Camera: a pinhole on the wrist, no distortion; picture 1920 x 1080 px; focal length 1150.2 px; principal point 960.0 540.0 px. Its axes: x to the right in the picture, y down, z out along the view. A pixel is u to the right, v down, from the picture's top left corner.
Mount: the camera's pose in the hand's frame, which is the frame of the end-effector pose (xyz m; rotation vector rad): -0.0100 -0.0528 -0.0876 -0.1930 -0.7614 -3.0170
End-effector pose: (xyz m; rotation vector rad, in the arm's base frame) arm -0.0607 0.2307 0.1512 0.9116 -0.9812 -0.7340
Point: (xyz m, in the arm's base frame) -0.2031 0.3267 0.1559
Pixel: 1848.3 600.4
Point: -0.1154 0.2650 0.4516
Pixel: outside the picture
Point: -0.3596 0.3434 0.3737
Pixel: 1389.2 389.0
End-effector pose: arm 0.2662 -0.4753 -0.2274 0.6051 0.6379 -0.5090
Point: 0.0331 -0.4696 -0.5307
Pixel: behind the camera
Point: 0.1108 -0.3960 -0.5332
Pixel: behind the camera
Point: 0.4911 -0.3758 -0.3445
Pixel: outside the picture
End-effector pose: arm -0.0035 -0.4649 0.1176 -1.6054 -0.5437 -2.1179
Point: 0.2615 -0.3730 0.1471
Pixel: 1210.3 719.6
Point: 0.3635 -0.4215 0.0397
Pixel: 1525.6 495.1
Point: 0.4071 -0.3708 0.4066
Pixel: 747.0 683.4
